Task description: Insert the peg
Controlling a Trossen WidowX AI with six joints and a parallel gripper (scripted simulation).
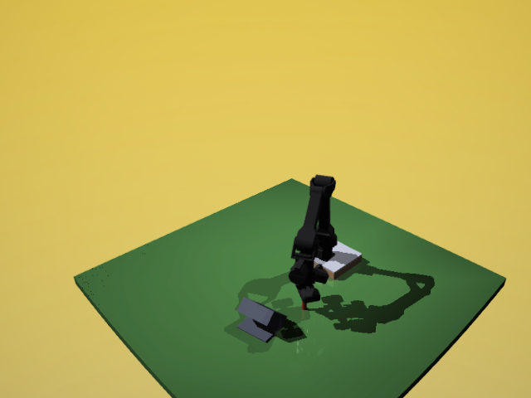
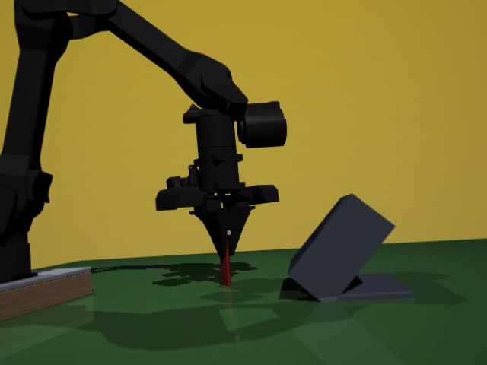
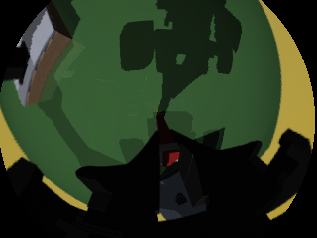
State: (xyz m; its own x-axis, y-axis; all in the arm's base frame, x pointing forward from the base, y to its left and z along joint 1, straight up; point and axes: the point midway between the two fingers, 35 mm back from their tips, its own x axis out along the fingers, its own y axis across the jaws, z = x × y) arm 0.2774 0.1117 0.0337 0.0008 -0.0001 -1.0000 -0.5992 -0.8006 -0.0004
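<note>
Right now my gripper tip is 160 mm short of the dark grey sloped panel, 60 mm to the left of it and 10 mm below it. The rest, counted from my gripper tip: flat foot 180 mm ahead, 60 mm to the right, 40 mm below; red peg 20 mm above.
</note>
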